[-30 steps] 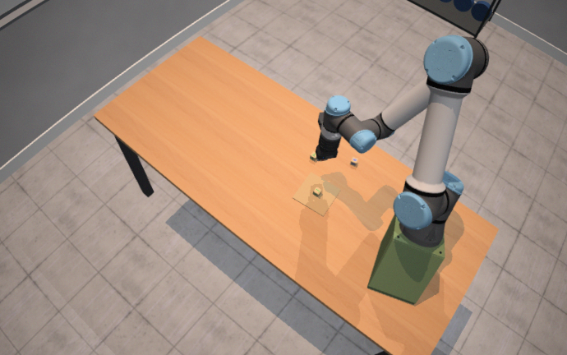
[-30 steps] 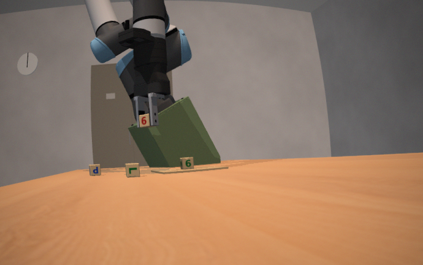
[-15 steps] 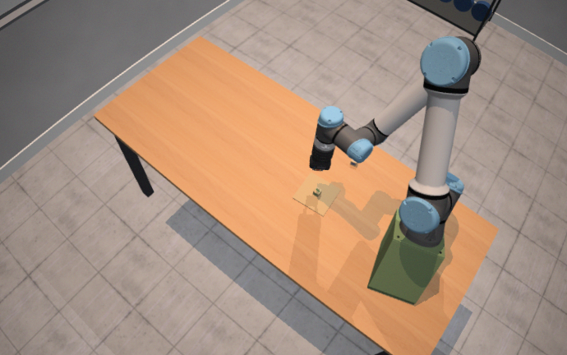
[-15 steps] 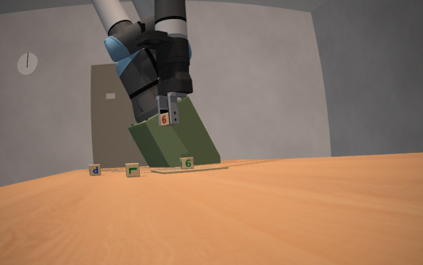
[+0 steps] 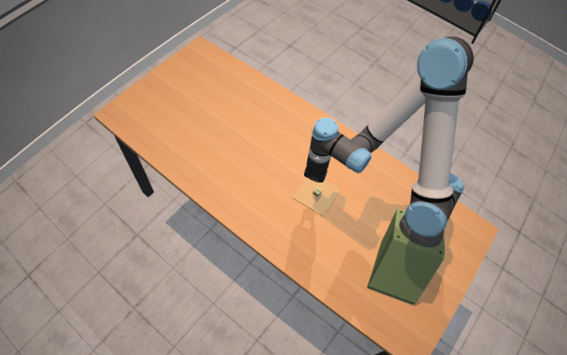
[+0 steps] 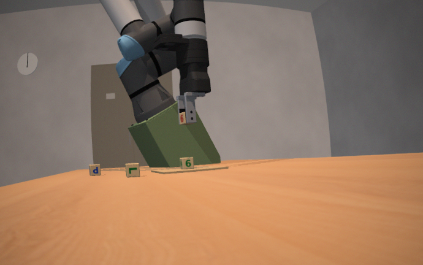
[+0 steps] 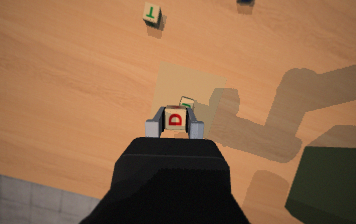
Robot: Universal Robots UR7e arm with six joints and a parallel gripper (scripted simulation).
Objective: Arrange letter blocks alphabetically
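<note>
Right now my hand is 12 cm above the thin tan mat, 2 cm past it and 1 cm to the left of it. The rest, counted from my hand: red D block 1 cm below; then blue-marked block 22 cm to the right, 11 cm below, 3 cm behind.
</note>
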